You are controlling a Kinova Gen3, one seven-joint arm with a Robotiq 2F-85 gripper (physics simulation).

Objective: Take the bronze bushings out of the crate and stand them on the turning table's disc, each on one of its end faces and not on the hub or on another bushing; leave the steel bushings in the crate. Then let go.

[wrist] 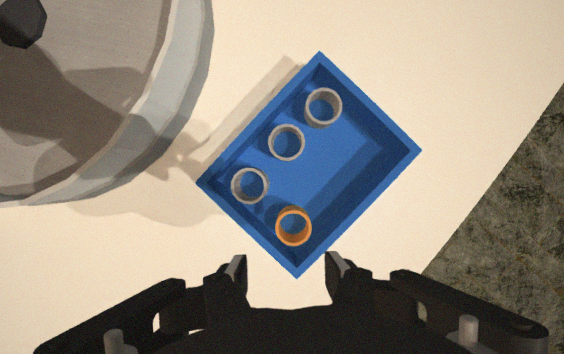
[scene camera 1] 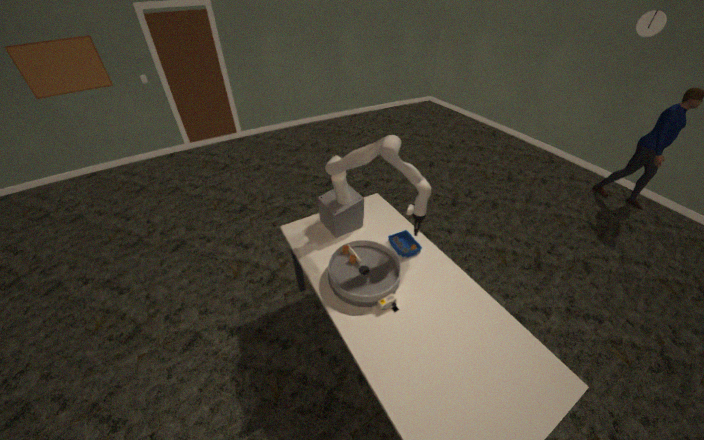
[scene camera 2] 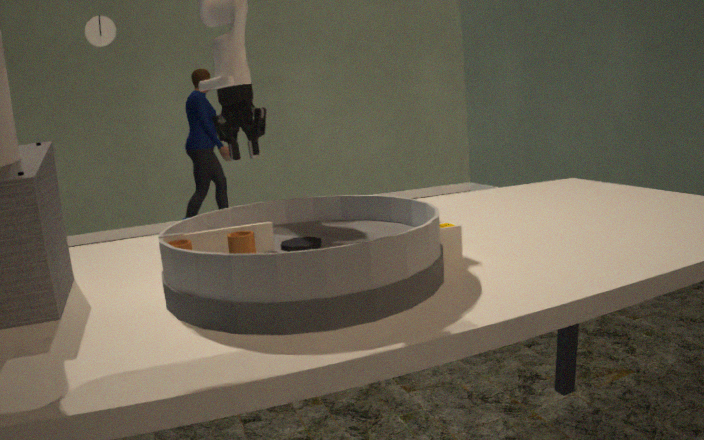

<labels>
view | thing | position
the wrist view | my gripper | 286, 269
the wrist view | turning table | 98, 98
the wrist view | blue crate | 344, 168
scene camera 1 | turning table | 373, 280
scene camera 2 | my gripper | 245, 158
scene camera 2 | turning table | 323, 263
</labels>
